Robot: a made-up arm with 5 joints.
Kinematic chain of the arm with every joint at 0, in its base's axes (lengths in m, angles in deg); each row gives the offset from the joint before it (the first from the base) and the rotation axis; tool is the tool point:
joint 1: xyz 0 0 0.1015 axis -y
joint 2: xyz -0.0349 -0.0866 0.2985 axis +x
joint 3: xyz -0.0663 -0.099 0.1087 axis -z
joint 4: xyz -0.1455 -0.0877 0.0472 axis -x
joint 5: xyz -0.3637 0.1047 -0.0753 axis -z
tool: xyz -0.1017 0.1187 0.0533
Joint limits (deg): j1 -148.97..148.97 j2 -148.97..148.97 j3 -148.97..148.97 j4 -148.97..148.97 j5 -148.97..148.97
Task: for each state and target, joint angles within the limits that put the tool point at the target. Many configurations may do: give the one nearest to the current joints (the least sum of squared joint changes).
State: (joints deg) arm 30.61 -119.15 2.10 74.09 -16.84
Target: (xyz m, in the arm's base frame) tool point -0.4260 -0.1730 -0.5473
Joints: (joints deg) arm 77.32 -146.43 24.67 84.70 -20.06
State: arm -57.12 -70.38 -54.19 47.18 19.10
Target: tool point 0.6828 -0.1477 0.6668
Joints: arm -84.08 -86.83 -51.20 42.54 39.62
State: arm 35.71 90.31 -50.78 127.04 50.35
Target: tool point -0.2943 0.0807 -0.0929
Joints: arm -0.99 101.77 -42.61 108.20 72.86
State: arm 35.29 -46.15 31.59 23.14 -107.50
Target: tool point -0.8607 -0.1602 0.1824
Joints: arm 31.73 -32.56 4.41 21.87 -112.41
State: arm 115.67 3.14 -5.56 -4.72 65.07
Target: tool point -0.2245 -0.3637 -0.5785
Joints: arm 110.08 10.17 -37.41 -13.33 60.65
